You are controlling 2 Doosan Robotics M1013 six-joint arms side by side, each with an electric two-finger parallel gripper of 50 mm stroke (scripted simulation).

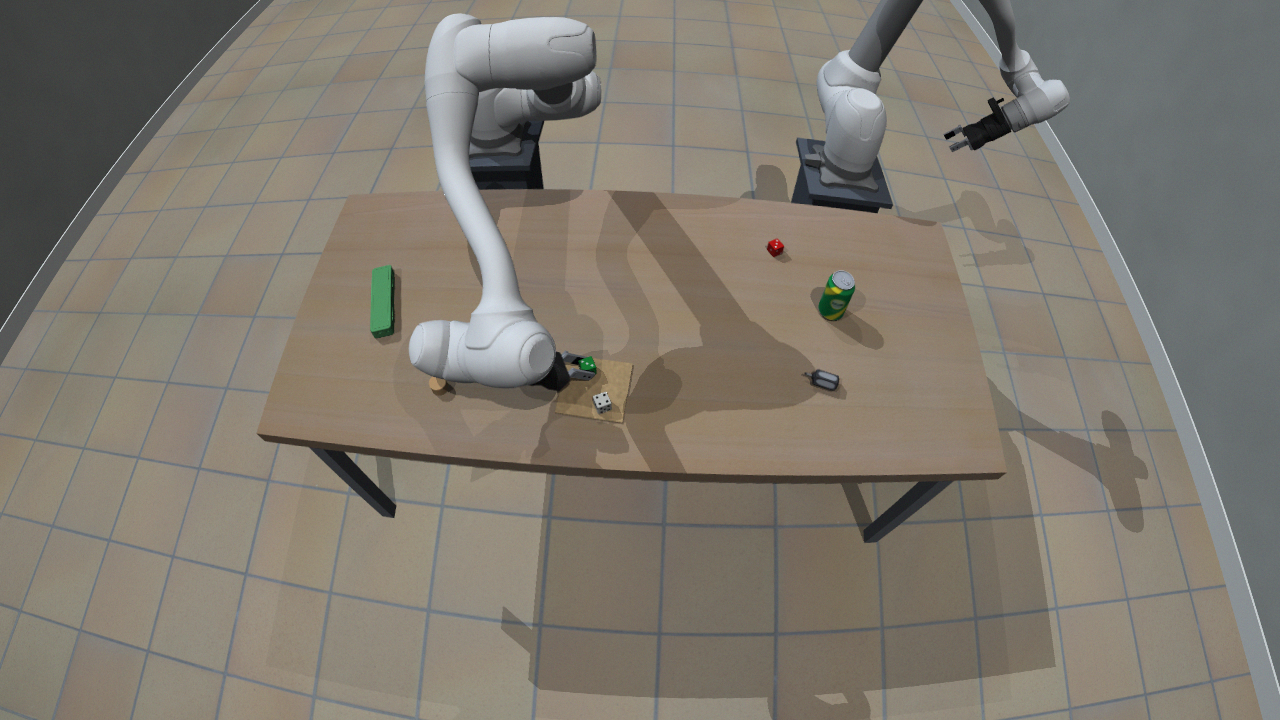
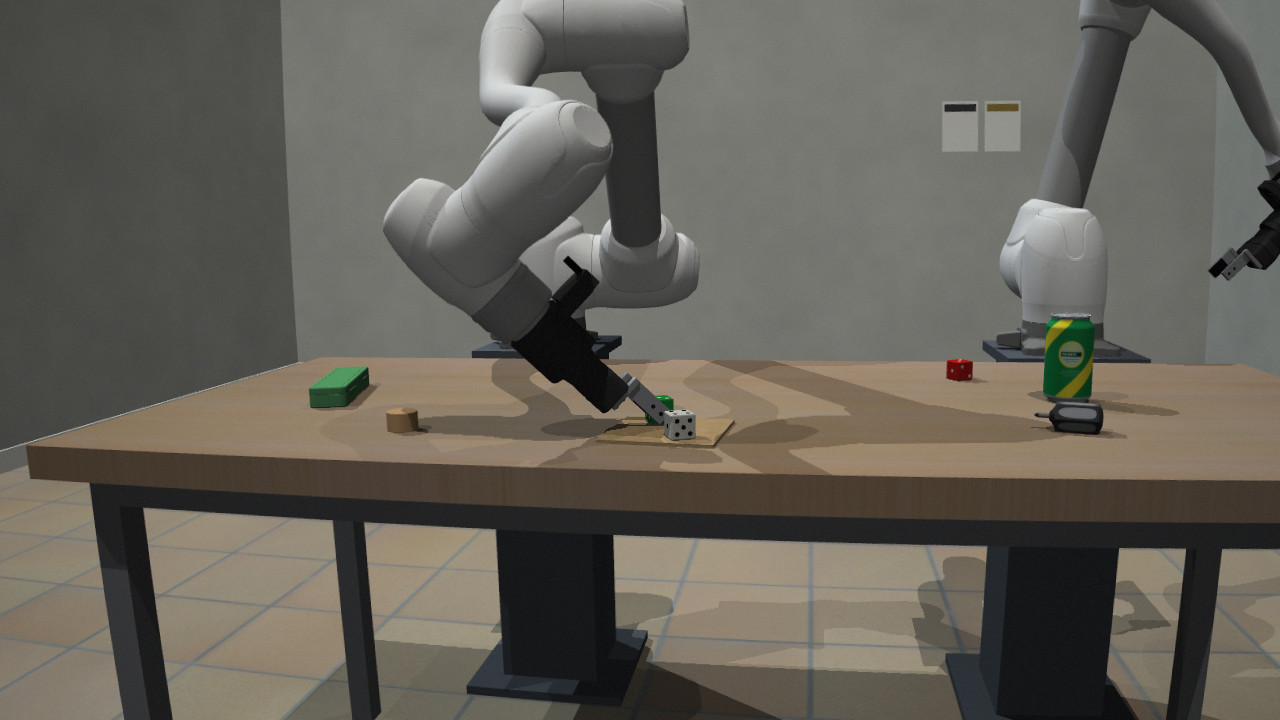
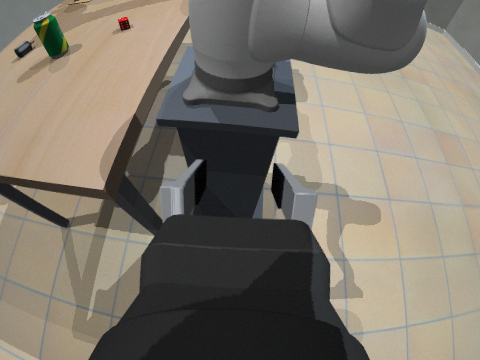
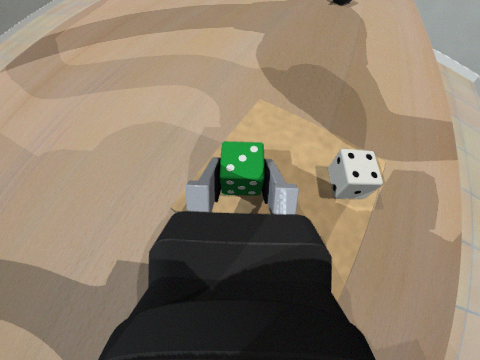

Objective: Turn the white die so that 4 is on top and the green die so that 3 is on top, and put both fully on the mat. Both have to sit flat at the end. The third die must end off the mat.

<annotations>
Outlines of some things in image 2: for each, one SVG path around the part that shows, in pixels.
My left gripper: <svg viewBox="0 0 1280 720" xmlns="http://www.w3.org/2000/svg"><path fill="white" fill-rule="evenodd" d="M1280 208L1276 208L1259 225L1260 230L1255 236L1244 243L1237 251L1233 247L1229 247L1208 269L1210 274L1214 278L1222 274L1230 281L1246 265L1250 268L1266 270L1280 254Z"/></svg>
My right gripper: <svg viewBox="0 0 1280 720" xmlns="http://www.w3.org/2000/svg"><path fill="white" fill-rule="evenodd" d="M525 358L551 383L555 384L564 379L576 387L602 413L607 413L611 408L613 410L618 409L618 406L627 397L659 425L664 421L664 412L670 411L637 378L632 377L627 372L624 372L619 377L613 370L601 362L591 349L594 344L594 338L571 316L540 351L530 358Z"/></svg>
A white die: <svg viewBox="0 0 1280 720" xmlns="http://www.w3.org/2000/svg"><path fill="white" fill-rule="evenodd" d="M694 413L687 409L665 411L665 436L672 441L695 439Z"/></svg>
A dark grey object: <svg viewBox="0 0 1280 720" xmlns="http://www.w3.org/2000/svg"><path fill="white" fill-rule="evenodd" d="M1034 414L1034 416L1039 418L1049 418L1056 432L1099 434L1103 426L1104 415L1100 404L1058 401L1050 413Z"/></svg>
</annotations>
